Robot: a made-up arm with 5 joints.
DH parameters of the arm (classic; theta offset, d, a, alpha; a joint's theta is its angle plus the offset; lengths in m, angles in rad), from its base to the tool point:
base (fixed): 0 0 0 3.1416
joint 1: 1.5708 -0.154 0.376 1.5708
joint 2: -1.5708 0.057 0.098 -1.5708
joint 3: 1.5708 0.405 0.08 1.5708
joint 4: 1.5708 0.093 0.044 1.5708
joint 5: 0 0.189 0.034 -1.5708
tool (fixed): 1.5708 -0.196 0 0
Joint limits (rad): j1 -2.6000..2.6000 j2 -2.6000..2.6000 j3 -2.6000..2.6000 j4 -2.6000..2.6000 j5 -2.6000..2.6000
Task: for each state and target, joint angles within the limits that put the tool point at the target. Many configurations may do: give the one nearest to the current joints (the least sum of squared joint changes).
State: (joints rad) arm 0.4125 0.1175 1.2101 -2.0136 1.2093
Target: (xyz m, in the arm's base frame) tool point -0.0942 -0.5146 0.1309
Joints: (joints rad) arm -0.0011 -0.2375 1.0358 -2.0345 1.1943
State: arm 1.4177 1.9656 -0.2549 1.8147 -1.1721
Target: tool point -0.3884 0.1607 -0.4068
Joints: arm 1.4662 1.8115 -0.1444 1.2611 -1.2101
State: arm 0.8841 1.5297 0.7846 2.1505 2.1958
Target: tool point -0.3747 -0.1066 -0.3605
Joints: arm 1.0168 2.3117 1.2419 2.4645 2.1934
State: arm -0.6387 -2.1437 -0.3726 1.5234 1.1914
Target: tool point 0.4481 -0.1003 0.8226
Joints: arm -0.9746 -1.3162 -0.4648 1.2534 1.2769
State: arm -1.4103 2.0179 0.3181 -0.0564 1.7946
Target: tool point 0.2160 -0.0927 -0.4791
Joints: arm -2.1099 2.0287 0.5153 0.1484 1.4052
